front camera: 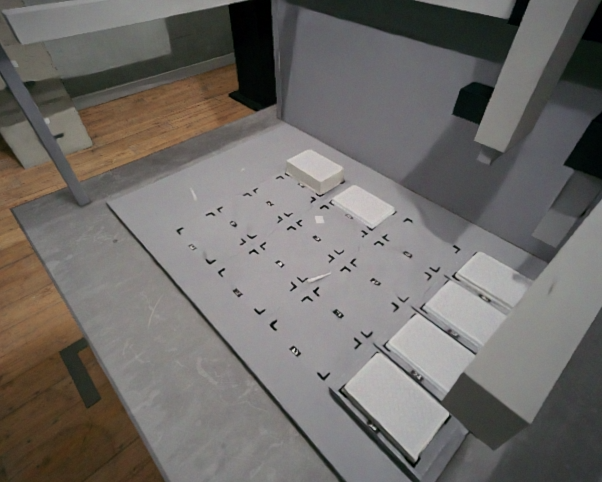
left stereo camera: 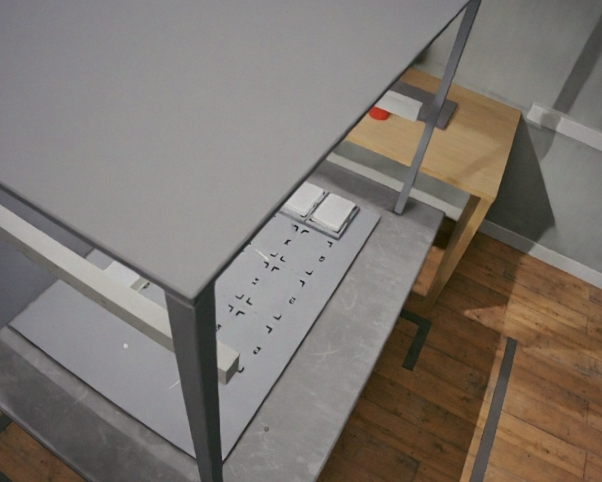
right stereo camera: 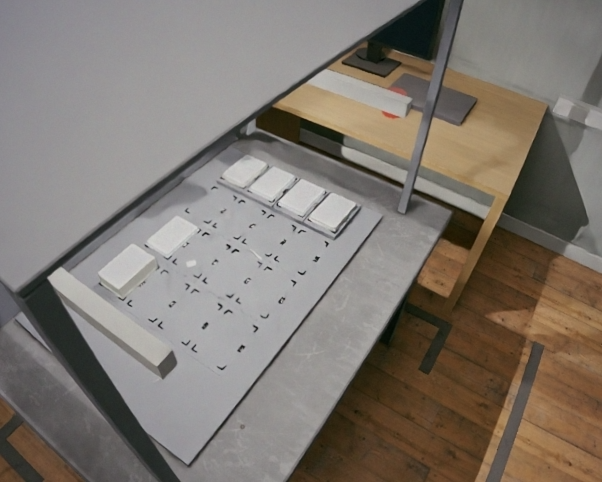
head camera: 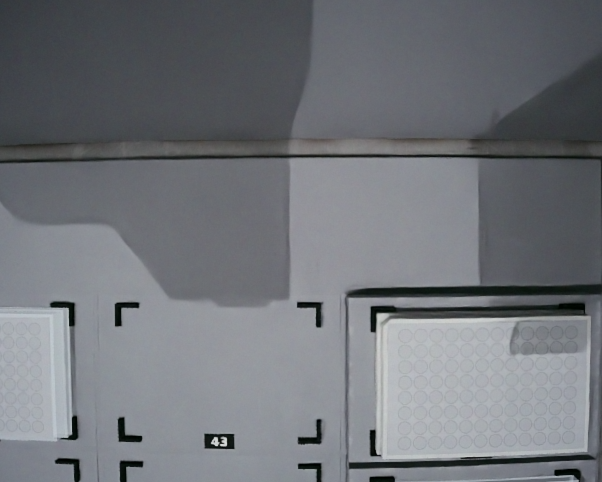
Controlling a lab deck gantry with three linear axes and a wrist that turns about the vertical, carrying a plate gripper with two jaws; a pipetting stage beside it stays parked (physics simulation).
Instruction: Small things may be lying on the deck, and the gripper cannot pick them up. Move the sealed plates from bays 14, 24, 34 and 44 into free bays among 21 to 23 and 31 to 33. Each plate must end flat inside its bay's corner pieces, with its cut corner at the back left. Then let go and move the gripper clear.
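Frame: origin at the robot's base, x right, y ahead, z up, level; metres.
Where they show: gripper, between the fingertips: [front camera: 558,224]; robot's base, origin of its link: [front camera: 178,231] [left stereo camera: 240,371] [right stereo camera: 222,368].
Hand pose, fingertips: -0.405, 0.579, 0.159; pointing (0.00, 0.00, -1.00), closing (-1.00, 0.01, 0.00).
Each offset is from my fingertips to the centre of the thing, as dx, dy, dz. "spot": to the spot under its first point.
Four white sealed plates stand in the right column: bay 14 @(spot: +0.368, -0.015, -0.130) [front camera: 396,406] [left stereo camera: 334,211] [right stereo camera: 332,210], bay 24 @(spot: +0.257, -0.027, -0.131) [front camera: 432,351] [left stereo camera: 305,199] [right stereo camera: 301,196], bay 34 @(spot: +0.156, -0.029, -0.130) [front camera: 464,313] [right stereo camera: 272,183] and bay 44 @(spot: +0.043, -0.035, -0.130) [front camera: 492,276] [head camera: 484,386] [right stereo camera: 244,171]. In the head view the bay 44 plate has its cut corner at the back left, and a strip of the bay 34 plate shows below it. Bays 21 to 23 and 31 to 33 hold no plates. A small white square @(spot: +0.146, -0.390, -0.158) [front camera: 319,219] [right stereo camera: 190,263] lies in bay 32. The gripper's jaws do not show in any view.
A tall white block @(+0.041, -0.514, -0.138) [front camera: 314,170] [right stereo camera: 127,269] stands in bay 41, a low plate @(+0.041, -0.351, -0.152) [front camera: 362,205] [head camera: 25,374] [right stereo camera: 172,236] in bay 42. A thin white strip @(+0.268, -0.268, -0.156) [front camera: 319,276] [left stereo camera: 261,254] [right stereo camera: 255,253] lies around bays 22 and 23. Another sliver @(spot: +0.311, -0.667, -0.154) [front camera: 193,193] lies left of the bays.
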